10 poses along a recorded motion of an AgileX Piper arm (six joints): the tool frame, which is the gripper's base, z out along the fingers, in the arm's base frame.
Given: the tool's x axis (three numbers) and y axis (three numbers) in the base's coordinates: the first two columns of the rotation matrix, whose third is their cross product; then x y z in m.
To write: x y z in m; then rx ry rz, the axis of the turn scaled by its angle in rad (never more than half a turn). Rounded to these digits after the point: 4 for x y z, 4 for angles.
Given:
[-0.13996 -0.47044 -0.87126 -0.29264 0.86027 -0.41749 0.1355 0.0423 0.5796]
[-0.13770 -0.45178 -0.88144 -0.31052 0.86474 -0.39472 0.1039 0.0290 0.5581]
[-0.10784 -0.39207 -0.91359 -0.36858 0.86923 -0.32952 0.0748 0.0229 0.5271]
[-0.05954 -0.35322 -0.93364 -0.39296 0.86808 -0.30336 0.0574 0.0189 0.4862]
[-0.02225 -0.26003 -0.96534 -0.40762 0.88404 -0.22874 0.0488 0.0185 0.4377]
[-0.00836 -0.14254 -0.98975 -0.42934 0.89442 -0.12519 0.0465 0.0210 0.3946]
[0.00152 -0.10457 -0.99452 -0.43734 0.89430 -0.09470 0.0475 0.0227 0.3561]
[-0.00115 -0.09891 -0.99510 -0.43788 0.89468 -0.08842 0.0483 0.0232 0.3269]
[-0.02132 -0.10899 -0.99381 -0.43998 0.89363 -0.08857 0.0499 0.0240 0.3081]
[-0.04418 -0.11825 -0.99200 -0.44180 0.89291 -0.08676 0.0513 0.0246 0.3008]
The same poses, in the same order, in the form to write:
[0.1355 0.0423 0.5796 -0.5875 1.7386 -0.1701]
[0.1039 0.0290 0.5581 -0.5861 1.7391 -0.1348]
[0.0748 0.0229 0.5271 -0.5883 1.7132 -0.0219]
[0.0574 0.0189 0.4862 -0.5857 1.6624 0.0357]
[0.0488 0.0185 0.4377 -0.5302 1.6135 0.1268]
[0.0465 0.0210 0.3946 -0.4583 1.5798 0.2394]
[0.0475 0.0227 0.3561 -0.4370 1.5621 0.2745]
[0.0483 0.0232 0.3269 -0.4326 1.5636 0.2798]
[0.0499 0.0240 0.3081 -0.4391 1.5854 0.2774]
[0.0513 0.0246 0.3008 -0.4444 1.6097 0.2759]

